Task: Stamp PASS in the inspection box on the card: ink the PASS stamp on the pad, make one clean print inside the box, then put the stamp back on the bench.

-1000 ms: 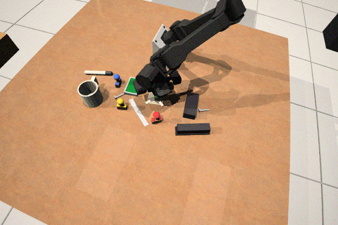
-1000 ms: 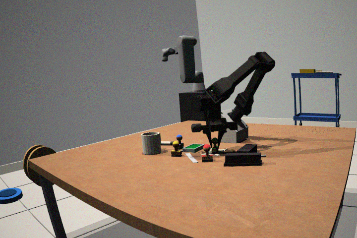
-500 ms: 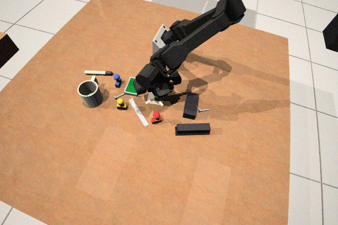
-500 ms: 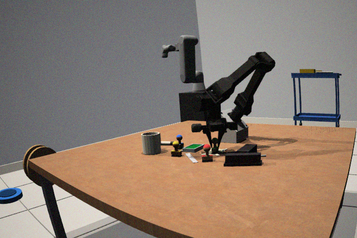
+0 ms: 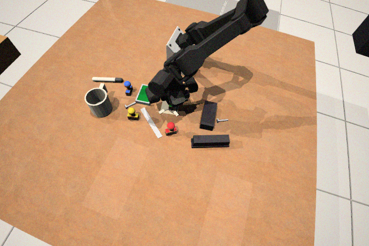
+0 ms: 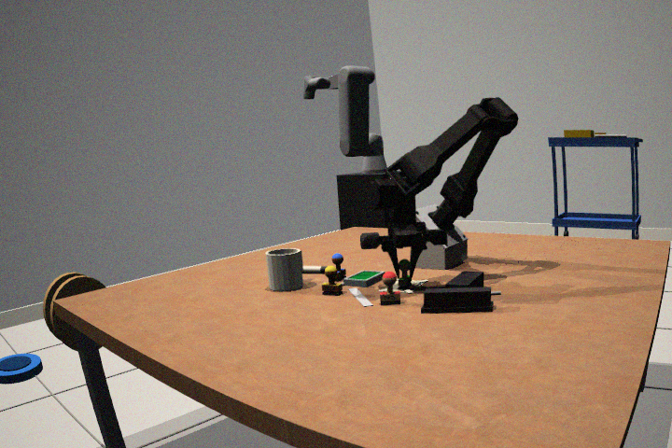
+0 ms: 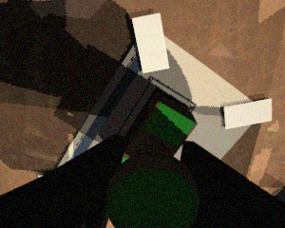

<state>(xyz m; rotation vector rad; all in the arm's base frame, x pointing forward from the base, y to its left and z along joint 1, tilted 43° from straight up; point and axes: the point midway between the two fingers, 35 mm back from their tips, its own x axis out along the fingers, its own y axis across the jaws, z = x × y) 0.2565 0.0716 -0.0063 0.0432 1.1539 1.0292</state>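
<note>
The inspection card is 10 mm behind my gripper tip, 10 mm to the right of it and 20 mm below it. The rest, counted from my gripper tip: red-knobbed stamp 110 mm ahead, 40 mm to the left; green-knobbed pass stamp right at my gripper tip; ruler 100 mm ahead, 50 mm to the right, 20 mm below.
</note>
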